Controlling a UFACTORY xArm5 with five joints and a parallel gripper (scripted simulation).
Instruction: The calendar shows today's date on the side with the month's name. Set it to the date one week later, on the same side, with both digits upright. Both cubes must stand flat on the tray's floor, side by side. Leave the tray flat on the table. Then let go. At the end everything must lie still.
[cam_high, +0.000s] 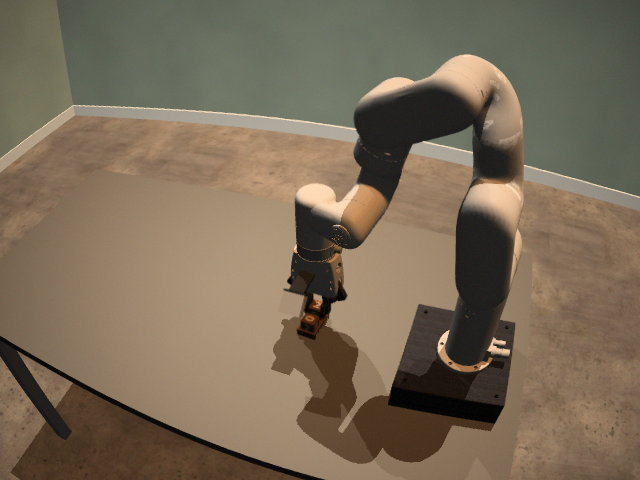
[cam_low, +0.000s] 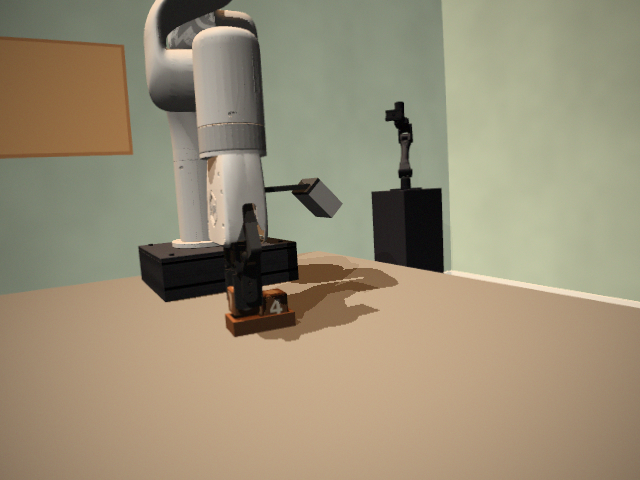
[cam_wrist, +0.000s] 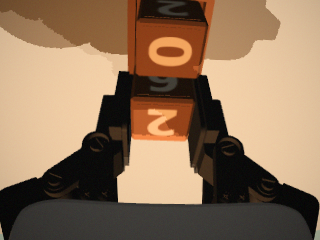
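Now: hand 20 mm to the right of the brown tray and 40 mm above it.
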